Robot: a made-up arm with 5 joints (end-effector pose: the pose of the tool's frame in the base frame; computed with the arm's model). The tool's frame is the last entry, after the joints.
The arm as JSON. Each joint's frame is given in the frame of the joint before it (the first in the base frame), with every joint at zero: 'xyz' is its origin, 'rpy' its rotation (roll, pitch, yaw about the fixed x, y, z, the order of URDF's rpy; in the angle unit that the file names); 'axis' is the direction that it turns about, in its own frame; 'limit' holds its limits. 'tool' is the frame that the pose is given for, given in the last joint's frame.
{
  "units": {
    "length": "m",
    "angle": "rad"
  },
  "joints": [
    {
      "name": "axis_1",
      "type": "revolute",
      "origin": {
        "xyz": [
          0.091,
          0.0,
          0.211
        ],
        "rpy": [
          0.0,
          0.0,
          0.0
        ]
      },
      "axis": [
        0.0,
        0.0,
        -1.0
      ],
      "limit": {
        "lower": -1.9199,
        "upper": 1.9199
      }
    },
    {
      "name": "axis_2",
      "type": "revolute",
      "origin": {
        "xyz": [
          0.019,
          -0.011,
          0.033
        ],
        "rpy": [
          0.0,
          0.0,
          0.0
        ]
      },
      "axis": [
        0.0,
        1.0,
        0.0
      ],
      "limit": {
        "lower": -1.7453,
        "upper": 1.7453
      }
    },
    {
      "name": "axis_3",
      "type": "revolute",
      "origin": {
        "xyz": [
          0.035,
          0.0,
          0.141
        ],
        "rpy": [
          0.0,
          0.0,
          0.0
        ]
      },
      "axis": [
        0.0,
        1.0,
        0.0
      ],
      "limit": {
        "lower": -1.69,
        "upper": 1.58
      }
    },
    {
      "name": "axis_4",
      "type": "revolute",
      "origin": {
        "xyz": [
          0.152,
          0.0,
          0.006
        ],
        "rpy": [
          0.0,
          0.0,
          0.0
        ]
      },
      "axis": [
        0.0,
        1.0,
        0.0
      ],
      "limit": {
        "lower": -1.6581,
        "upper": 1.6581
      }
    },
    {
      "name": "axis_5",
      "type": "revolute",
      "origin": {
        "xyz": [
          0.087,
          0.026,
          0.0
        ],
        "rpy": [
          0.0,
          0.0,
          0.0
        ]
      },
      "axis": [
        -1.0,
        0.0,
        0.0
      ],
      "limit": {
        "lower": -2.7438,
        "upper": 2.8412
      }
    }
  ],
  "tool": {
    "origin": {
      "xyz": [
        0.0,
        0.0,
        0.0
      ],
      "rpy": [
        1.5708,
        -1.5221,
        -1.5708
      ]
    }
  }
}
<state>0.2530 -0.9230 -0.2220 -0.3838 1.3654</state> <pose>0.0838 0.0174 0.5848 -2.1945 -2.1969 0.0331</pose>
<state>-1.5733 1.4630 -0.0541 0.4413 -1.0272</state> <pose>0.0756 0.1693 -0.0083 -0.2738 0.0688 0.4941</pose>
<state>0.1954 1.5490 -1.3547 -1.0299 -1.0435</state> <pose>0.4563 -0.0570 0.2531 1.0807 -2.2463 -0.5762</pose>
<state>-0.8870 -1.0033 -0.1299 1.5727 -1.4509</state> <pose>0.1151 0.0534 0.4525 1.0668 -0.4230 -0.5451</pose>
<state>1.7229 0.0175 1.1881 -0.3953 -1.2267</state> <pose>0.0791 -0.1766 0.1815 -0.2483 -1.0912 -2.7927</pose>
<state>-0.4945 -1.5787 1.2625 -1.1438 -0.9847</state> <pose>0.1102 0.0274 0.4173 2.0992 -2.1912 -0.0448</pose>
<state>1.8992 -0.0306 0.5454 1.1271 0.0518</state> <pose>0.0475 -0.1740 0.2296 0.0676 0.0482 -1.8952</pose>
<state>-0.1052 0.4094 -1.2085 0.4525 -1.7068</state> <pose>0.3786 0.0454 0.5021 1.6681 -1.2431 -1.0729</pose>
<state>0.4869 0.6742 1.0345 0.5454 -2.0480</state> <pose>0.1550 -0.0169 0.1135 -0.6543 0.6293 -2.4541</pose>
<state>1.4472 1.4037 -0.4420 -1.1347 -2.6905</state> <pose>0.1480 -0.3370 0.1267 -1.2107 1.6059 1.4647</pose>
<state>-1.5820 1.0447 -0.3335 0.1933 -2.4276</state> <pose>0.0723 0.3312 0.1215 0.6173 0.3046 -0.8601</pose>
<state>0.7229 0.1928 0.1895 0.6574 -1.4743</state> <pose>0.3017 -0.1658 0.2495 0.2564 -0.6065 -2.1823</pose>
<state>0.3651 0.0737 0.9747 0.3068 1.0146</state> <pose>0.2495 -0.0445 0.1683 -0.1351 -0.1722 0.5984</pose>
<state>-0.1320 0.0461 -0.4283 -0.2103 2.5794</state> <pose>0.3581 0.0506 0.4941 -2.4154 -0.9409 1.3404</pose>
